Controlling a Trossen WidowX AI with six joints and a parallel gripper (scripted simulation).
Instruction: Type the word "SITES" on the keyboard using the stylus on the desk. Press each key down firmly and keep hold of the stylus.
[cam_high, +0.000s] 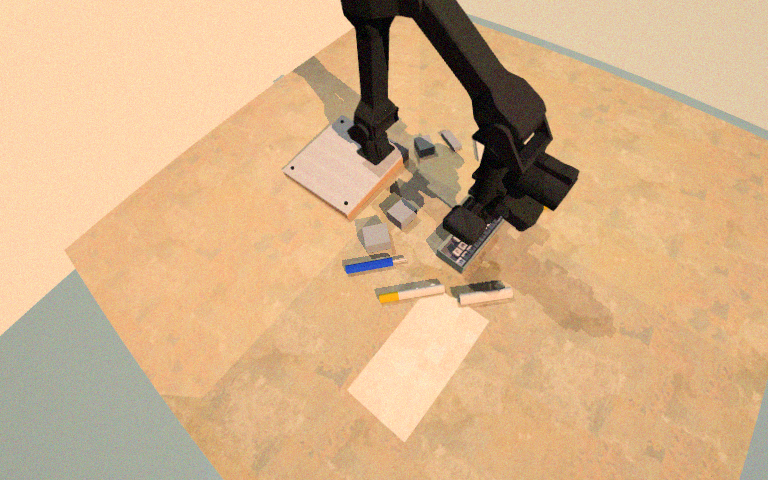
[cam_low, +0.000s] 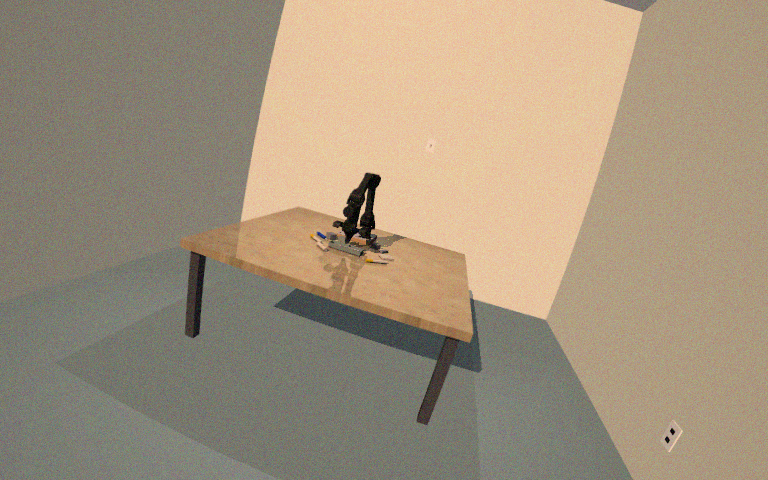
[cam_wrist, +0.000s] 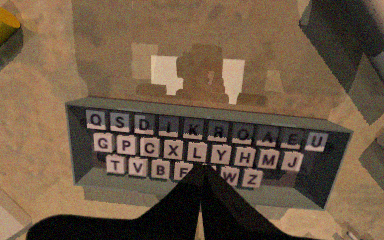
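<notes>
Now: the blue stylus 90 mm behind my gripper tip, 170 mm to the right of it and 30 mm below it. From my gripper tip the other things lie so: pale stick 90 mm ahead, 100 mm to the right, 30 mm below; then pale pad 100 mm behind, 210 mm to the left, 40 mm below.
</notes>
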